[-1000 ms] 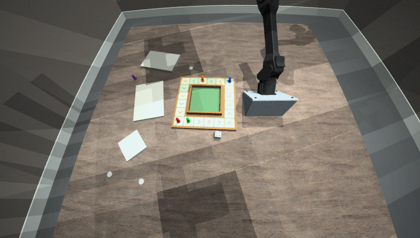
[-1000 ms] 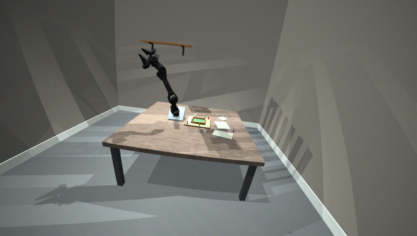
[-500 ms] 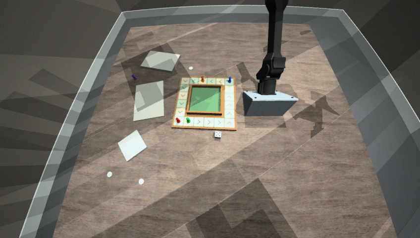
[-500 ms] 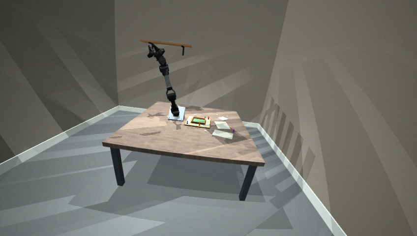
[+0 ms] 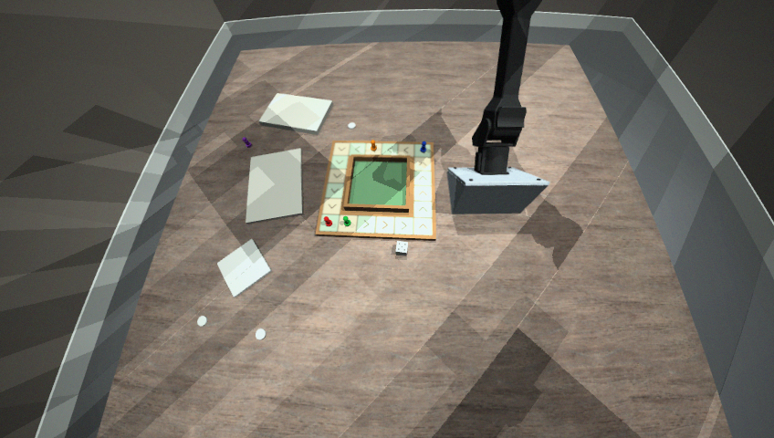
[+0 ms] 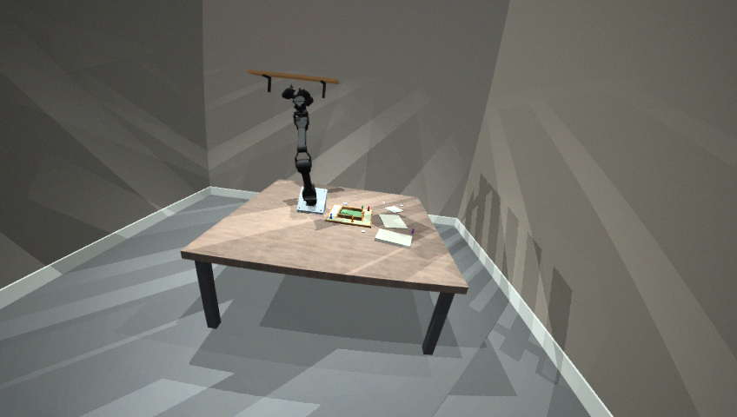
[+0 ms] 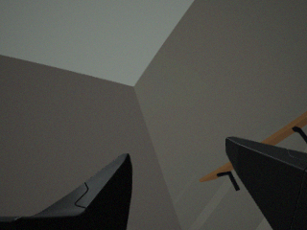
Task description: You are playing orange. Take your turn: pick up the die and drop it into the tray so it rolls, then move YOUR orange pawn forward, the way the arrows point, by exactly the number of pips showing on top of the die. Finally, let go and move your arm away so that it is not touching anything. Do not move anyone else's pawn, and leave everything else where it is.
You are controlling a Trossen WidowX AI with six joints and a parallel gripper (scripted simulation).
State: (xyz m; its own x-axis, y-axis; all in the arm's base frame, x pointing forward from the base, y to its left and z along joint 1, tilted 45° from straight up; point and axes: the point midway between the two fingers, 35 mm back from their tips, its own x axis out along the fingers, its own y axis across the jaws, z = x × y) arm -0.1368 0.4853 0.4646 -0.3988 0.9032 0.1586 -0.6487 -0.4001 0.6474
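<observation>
My gripper tip is now 36 cm short of the white die, 14 cm to the right of it and 75 cm above it. Round my gripper tip: orange pawn (43 cm ahead, 15 cm to the right, 74 cm below); then green pawn (49 cm ahead, 7 cm to the left, 74 cm below); then blue pawn (30 cm ahead, 14 cm to the right, 74 cm below).
</observation>
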